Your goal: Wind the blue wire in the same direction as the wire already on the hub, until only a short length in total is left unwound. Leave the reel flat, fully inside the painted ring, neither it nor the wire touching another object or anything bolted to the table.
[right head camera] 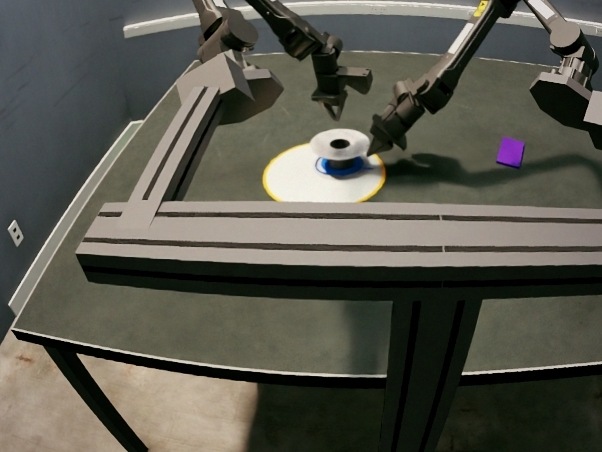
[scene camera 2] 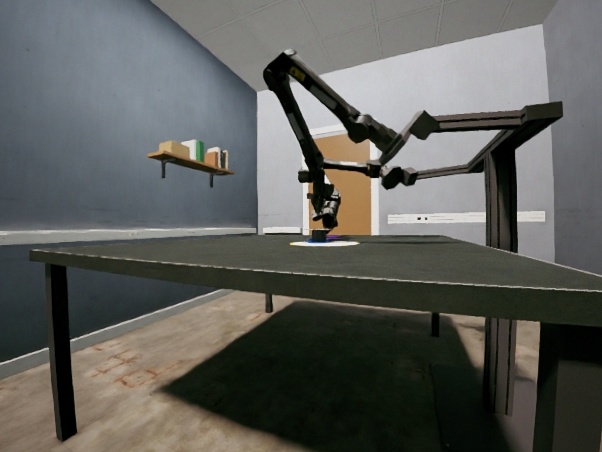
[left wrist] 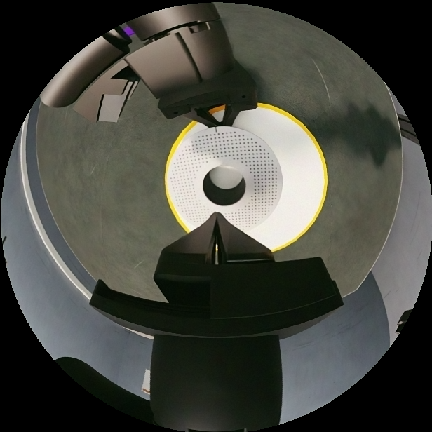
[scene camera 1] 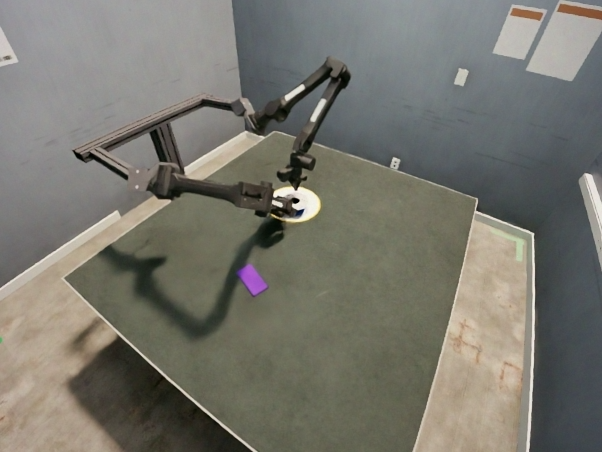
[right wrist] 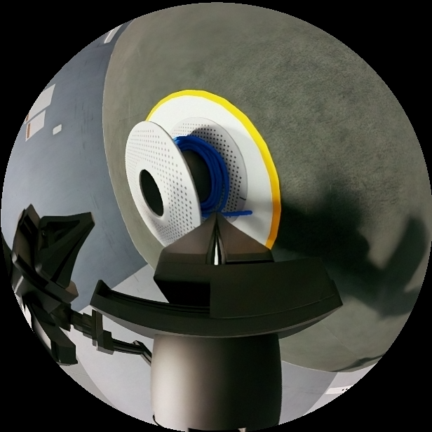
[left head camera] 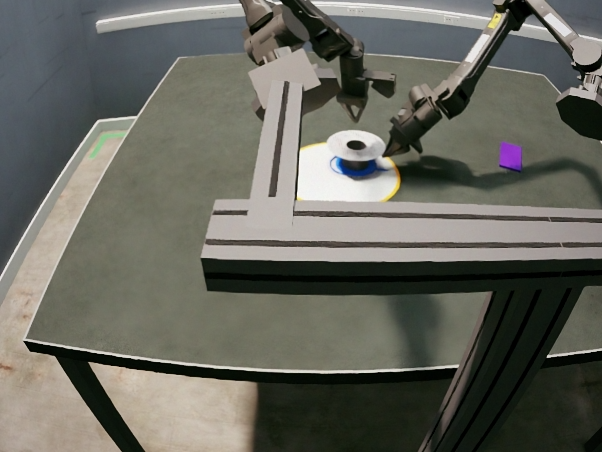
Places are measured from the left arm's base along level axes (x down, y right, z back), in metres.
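Where they show: left gripper, fingertip midpoint: point(right head camera: 336, 120) point(scene camera 2: 317, 215) point(scene camera 1: 296, 191) point(left head camera: 355, 122); right gripper, fingertip midpoint: point(right head camera: 366, 155) point(scene camera 2: 326, 233) point(left head camera: 382, 157); left arm's base, link origin: point(scene camera 2: 392, 145) point(scene camera 1: 256, 121); right arm's base, link origin: point(right head camera: 567, 98) point(scene camera 2: 391, 177) point(scene camera 1: 166, 181) point(left head camera: 589, 111).
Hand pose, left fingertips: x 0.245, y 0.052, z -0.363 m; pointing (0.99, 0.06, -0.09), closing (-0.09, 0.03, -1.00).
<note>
Each offset is from my left fingertips to the top centre of the thing. "spot": to the spot under its first point.
The white reel {dx +0.065, dy +0.005, dz +0.003 m} point(left head camera: 337, 144) point(right head camera: 321, 142) point(left wrist: 190, 155) point(right wrist: 150, 135) stands flat on its lower flange, inside the yellow painted ring point(left head camera: 400, 179) point(right head camera: 264, 175) point(left wrist: 326, 180). Blue wire {spot: dx +0.122, dy +0.016, dz +0.055 m} point(left head camera: 356, 174) point(right head camera: 341, 171) point(right wrist: 215, 170) lies coiled round the hub, low down. A thin loop bulges out at the coil's left in the head views. Its loose end shows beyond the right fingertips in the right wrist view. My left gripper point(left head camera: 356, 120) point(right head camera: 337, 118) point(left wrist: 216, 218) is shut and empty, above the reel's far side. My right gripper point(left head camera: 386, 155) point(right head camera: 370, 153) point(right wrist: 215, 217) is shut beside the reel's right edge.
A purple block {dx +0.122, dy +0.467, dz -0.198 m} point(left head camera: 511, 157) point(right head camera: 510, 153) point(scene camera 1: 252, 280) lies on the table well right of the ring in the head views. The metal frame {spot: dx -0.298, dy +0.165, dz +0.756 m} point(left head camera: 400, 230) point(right head camera: 300, 230) carrying both arms crosses in front of the ring. The grippers are close together at the reel.
</note>
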